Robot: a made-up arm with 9 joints. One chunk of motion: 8 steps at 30 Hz.
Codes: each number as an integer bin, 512 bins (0 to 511) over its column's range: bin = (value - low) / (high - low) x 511, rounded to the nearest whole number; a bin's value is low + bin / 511 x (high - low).
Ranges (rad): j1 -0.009..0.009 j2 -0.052..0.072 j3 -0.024..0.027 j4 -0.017..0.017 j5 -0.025..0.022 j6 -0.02..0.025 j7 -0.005..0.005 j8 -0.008..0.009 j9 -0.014..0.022
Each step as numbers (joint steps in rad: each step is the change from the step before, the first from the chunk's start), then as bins.
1 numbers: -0.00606 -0.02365 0.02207 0.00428 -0.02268 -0.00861 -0.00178 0.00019 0.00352
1 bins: 83 117 462 320 25 129 165 246 249
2 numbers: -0.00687 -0.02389 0.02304 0.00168 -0.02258 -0.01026 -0.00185 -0.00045 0.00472
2 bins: 60 116 471 281 26 111 161 227 266
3 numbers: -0.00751 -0.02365 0.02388 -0.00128 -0.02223 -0.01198 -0.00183 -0.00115 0.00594
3 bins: 42 117 480 236 30 91 162 206 283
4 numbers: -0.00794 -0.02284 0.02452 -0.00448 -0.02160 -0.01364 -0.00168 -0.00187 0.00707
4 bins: 30 120 486 188 37 72 170 184 299
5 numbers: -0.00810 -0.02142 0.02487 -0.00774 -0.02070 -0.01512 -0.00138 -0.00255 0.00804
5 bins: 26 126 490 139 47 55 185 164 313
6 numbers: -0.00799 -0.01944 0.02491 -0.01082 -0.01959 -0.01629 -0.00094 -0.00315 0.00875
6 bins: 29 134 490 93 59 42 207 146 323
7 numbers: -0.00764 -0.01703 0.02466 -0.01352 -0.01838 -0.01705 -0.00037 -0.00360 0.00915
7 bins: 39 144 488 52 72 33 237 132 329
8 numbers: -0.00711 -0.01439 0.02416 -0.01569 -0.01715 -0.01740 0.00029 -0.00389 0.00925
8 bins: 54 155 483 20 85 30 270 124 330
